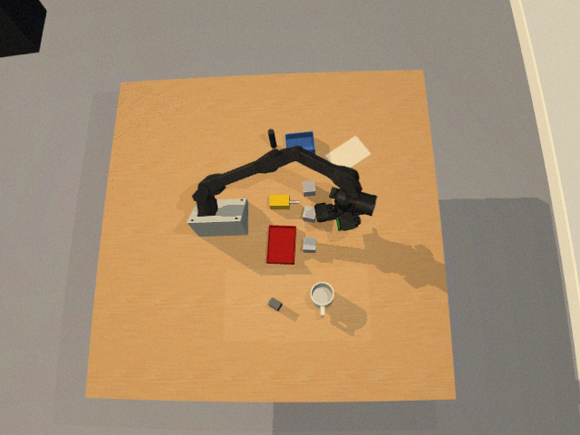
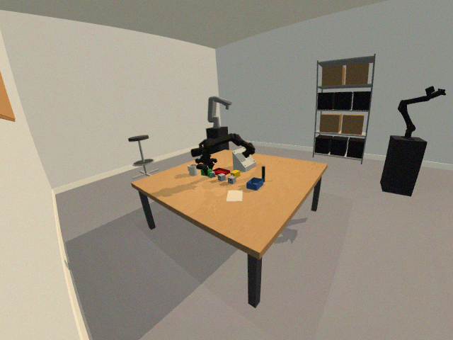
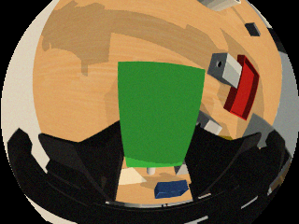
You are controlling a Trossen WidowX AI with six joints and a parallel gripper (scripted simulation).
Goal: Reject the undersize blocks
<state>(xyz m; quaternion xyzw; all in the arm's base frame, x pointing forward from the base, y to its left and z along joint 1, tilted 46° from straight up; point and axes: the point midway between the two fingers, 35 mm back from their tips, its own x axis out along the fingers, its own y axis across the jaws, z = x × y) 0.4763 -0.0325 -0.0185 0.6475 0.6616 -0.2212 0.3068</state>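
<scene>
Now: gripper tip 190 mm past the yellow gauge, 90 mm to the right of it and 60 mm above it. The rest, counted from my gripper tip: steel block 120 mm behind, 80 mm to the right, 60 mm below; then green GO gauge 10 mm to the left, 20 mm above; then red reject tray 220 mm behind, 70 mm to the right, 70 mm below.
</scene>
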